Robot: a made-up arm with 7 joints. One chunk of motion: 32 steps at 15 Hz.
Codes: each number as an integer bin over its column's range. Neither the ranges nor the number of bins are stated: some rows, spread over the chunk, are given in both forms.
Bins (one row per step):
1: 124 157 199 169 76 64
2: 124 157 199 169 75 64
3: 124 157 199 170 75 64
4: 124 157 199 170 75 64
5: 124 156 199 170 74 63
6: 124 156 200 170 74 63
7: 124 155 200 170 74 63
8: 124 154 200 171 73 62
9: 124 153 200 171 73 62
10: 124 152 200 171 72 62
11: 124 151 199 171 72 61
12: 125 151 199 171 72 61
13: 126 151 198 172 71 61
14: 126 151 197 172 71 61
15: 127 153 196 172 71 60
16: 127 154 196 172 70 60
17: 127 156 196 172 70 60
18: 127 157 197 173 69 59
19: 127 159 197 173 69 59
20: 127 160 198 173 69 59
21: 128 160 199 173 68 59
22: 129 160 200 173 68 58
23: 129 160 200 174 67 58
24: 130 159 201 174 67 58
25: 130 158 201 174 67 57
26: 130 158 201 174 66 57
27: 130 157 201 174 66 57
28: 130 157 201 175 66 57
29: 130 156 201 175 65 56
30: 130 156 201 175 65 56
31: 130 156 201 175 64 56
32: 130 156 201 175 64 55
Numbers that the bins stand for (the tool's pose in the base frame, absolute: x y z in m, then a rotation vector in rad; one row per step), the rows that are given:
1: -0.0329 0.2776 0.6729 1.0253 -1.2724 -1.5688
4: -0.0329 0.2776 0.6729 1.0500 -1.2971 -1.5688
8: -0.0329 0.2494 0.6824 1.0747 -1.3465 -1.6182
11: -0.0329 0.2212 0.6729 1.0747 -1.3712 -1.6429
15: -0.0047 0.2400 0.6447 1.0994 -1.3959 -1.6676
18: -0.0047 0.2776 0.6541 1.1241 -1.4453 -1.6924
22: 0.0141 0.3059 0.6824 1.1241 -1.4700 -1.7171
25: 0.0235 0.2871 0.6918 1.1488 -1.4947 -1.7418
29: 0.0235 0.2682 0.6918 1.1735 -1.5441 -1.7665
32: 0.0235 0.2682 0.6918 1.1735 -1.5688 -1.7912
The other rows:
2: -0.0329 0.2776 0.6729 1.0253 -1.2971 -1.5688
3: -0.0329 0.2776 0.6729 1.0500 -1.2971 -1.5688
5: -0.0329 0.2682 0.6729 1.0500 -1.3218 -1.5935
6: -0.0329 0.2682 0.6824 1.0500 -1.3218 -1.5935
7: -0.0329 0.2588 0.6824 1.0500 -1.3218 -1.5935
9: -0.0329 0.2400 0.6824 1.0747 -1.3465 -1.6182
10: -0.0329 0.2306 0.6824 1.0747 -1.3712 -1.6182
12: -0.0235 0.2212 0.6729 1.0747 -1.3712 -1.6429
13: -0.0141 0.2212 0.6635 1.0994 -1.3959 -1.6429
14: -0.0141 0.2212 0.6541 1.0994 -1.3959 -1.6429
16: -0.0047 0.2494 0.6447 1.0994 -1.4206 -1.6676
17: -0.0047 0.2682 0.6447 1.0994 -1.4206 -1.6676
19: -0.0047 0.2965 0.6541 1.1241 -1.4453 -1.6924
20: -0.0047 0.3059 0.6635 1.1241 -1.4453 -1.6924
21: 0.0047 0.3059 0.6729 1.1241 -1.4700 -1.6924
23: 0.0141 0.3059 0.6824 1.1488 -1.4947 -1.7171
24: 0.0235 0.2965 0.6918 1.1488 -1.4947 -1.7171
26: 0.0235 0.2871 0.6918 1.1488 -1.5194 -1.7418
27: 0.0235 0.2776 0.6918 1.1488 -1.5194 -1.7418
28: 0.0235 0.2776 0.6918 1.1735 -1.5194 -1.7418
30: 0.0235 0.2682 0.6918 1.1735 -1.5441 -1.7665
31: 0.0235 0.2682 0.6918 1.1735 -1.5688 -1.7665

